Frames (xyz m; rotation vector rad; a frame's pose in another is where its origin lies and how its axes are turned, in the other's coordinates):
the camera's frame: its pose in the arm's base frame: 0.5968 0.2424 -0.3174 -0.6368 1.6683 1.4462
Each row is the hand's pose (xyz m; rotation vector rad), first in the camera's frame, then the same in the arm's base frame.
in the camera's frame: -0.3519 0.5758 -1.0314 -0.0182 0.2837 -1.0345
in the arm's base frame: 0.0621 -0.6808 0.2999 -1.4834 1.1753 0.6251
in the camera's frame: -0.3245 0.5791 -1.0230 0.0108 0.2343 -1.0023
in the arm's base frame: 0.0469 -0.6682 0.2789 -1.4145 1.1891 0.6410
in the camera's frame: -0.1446 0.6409 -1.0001 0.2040 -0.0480 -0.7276
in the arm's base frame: -0.0937 -0.6086 0.1631 -0.9545 1.3154 0.7528
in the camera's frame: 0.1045 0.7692 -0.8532 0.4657 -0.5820 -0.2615
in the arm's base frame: -0.2937 -0.4054 0.0259 -0.1385 1.3237 0.8907
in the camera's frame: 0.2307 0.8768 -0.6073 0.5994 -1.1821 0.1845
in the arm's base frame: -0.3861 -0.1275 -0.0209 0.6373 1.0590 0.9779
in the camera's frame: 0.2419 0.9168 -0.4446 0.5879 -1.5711 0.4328
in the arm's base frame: -0.3833 0.0400 -0.0089 1.0441 0.7697 1.0180
